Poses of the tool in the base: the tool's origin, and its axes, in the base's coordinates. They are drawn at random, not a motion.
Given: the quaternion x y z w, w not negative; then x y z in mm.
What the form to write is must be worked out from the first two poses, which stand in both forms.
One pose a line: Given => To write
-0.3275 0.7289 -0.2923 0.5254 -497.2 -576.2 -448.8 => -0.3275 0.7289 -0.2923 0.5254 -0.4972 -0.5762 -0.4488
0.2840 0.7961 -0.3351 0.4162 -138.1 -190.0 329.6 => 0.2840 0.7961 -0.3351 0.4162 -0.1381 -0.1900 0.3296
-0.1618 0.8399 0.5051 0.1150 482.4 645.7 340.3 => -0.1618 0.8399 0.5051 0.1150 0.4824 0.6457 0.3403
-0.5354 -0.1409 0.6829 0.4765 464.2 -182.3 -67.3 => -0.5354 -0.1409 0.6829 0.4765 0.4642 -0.1823 -0.0673
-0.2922 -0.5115 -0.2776 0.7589 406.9 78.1 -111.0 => -0.2922 -0.5115 -0.2776 0.7589 0.4069 0.0781 -0.1110
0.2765 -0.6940 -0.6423 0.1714 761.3 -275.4 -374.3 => 0.2765 -0.6940 -0.6423 0.1714 0.7613 -0.2754 -0.3743
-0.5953 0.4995 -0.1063 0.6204 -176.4 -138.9 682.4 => -0.5953 0.4995 -0.1063 0.6204 -0.1764 -0.1389 0.6824
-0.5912 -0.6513 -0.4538 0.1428 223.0 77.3 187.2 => -0.5912 -0.6513 -0.4538 0.1428 0.2230 0.0773 0.1872
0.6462 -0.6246 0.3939 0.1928 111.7 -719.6 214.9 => 0.6462 -0.6246 0.3939 0.1928 0.1117 -0.7196 0.2149
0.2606 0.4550 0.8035 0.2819 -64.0 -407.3 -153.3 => 0.2606 0.4550 0.8035 0.2819 -0.0640 -0.4073 -0.1533
